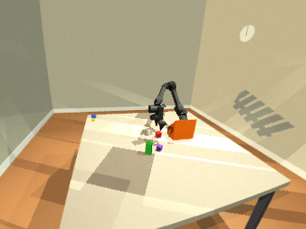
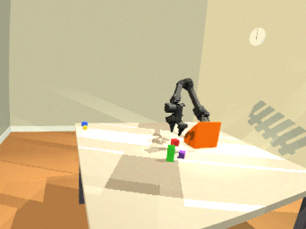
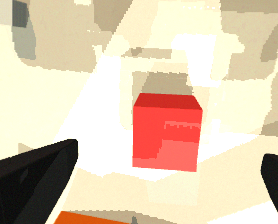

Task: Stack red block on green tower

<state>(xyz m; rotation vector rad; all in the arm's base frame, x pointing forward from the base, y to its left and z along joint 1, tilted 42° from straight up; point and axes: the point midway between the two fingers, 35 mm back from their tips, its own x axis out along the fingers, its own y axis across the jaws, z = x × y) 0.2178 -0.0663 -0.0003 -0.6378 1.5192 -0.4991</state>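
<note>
The red block lies 60 mm below my gripper tip and 10 mm behind it. Also, from my gripper tip: purple cube 190 mm to the left, 60 mm below, 50 mm ahead.
</note>
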